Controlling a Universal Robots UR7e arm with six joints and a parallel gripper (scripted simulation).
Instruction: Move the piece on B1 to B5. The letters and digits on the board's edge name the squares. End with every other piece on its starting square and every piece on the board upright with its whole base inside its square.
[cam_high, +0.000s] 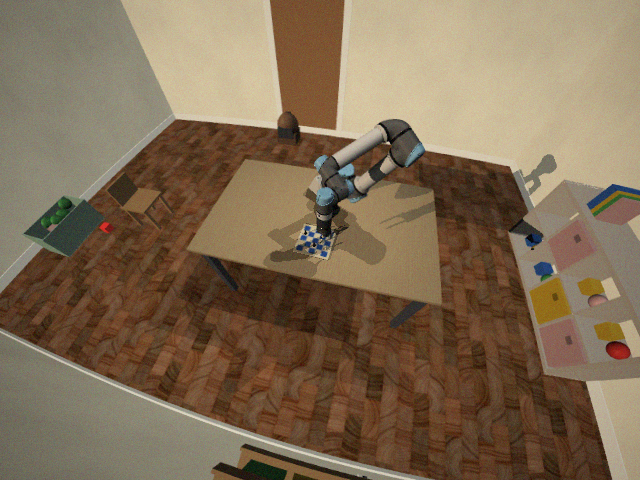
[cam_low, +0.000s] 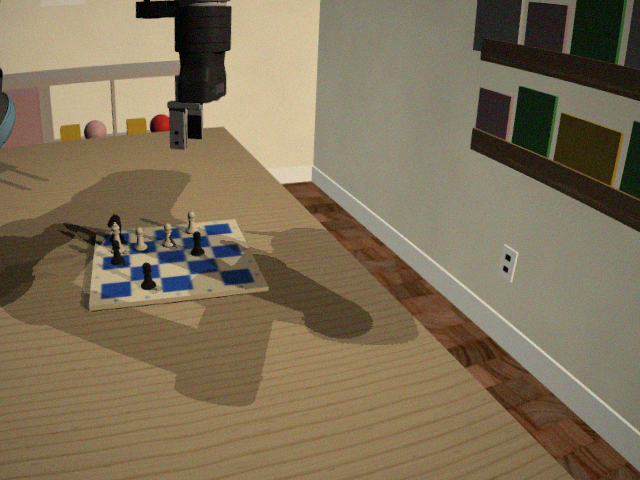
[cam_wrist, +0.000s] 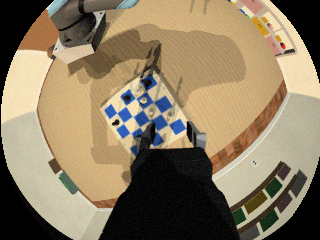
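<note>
My gripper is now 16 cm above the blue-and-white chessboard, 8 cm to the left of it and 4 cm past it. Also, from my hand: tall black piece 14 cm below, 11 cm behind.
</note>
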